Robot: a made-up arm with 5 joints.
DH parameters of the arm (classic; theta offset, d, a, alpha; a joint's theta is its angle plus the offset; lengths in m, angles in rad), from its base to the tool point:
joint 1: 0 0.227 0 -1.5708
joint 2: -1.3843 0 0.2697 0
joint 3: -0.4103 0 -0.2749 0
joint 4: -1.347 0 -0.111 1.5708
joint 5: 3.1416 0.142 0 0
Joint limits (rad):
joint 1: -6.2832..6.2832
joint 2: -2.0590..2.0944
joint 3: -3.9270..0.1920
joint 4: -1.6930..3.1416
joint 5: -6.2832..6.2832
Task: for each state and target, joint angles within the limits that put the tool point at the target. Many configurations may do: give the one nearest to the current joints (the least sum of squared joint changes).
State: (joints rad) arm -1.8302 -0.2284 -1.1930 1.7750 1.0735
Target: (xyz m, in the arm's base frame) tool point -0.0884 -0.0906 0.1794
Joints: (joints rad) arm -2.3439 -0.0896 -0.5689 1.9911 1.0735
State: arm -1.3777 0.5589 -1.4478 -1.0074 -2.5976
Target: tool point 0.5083 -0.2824 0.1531
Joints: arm -0.5071 0.9918 -1.3823 -0.7840 -2.5976
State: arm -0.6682 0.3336 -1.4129 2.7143 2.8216
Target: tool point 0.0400 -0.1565 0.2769
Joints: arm -1.3206 0.2492 -0.9801 2.7655 2.8216
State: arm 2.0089 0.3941 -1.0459 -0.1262 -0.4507
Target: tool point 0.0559 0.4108 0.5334
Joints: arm 1.4355 -0.2235 -0.9228 -0.2946 -0.4507
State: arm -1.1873 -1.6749 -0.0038 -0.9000 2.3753
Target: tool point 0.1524 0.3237 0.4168
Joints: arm -2.0108 -2.0590 -0.5641 -1.3876 2.3753
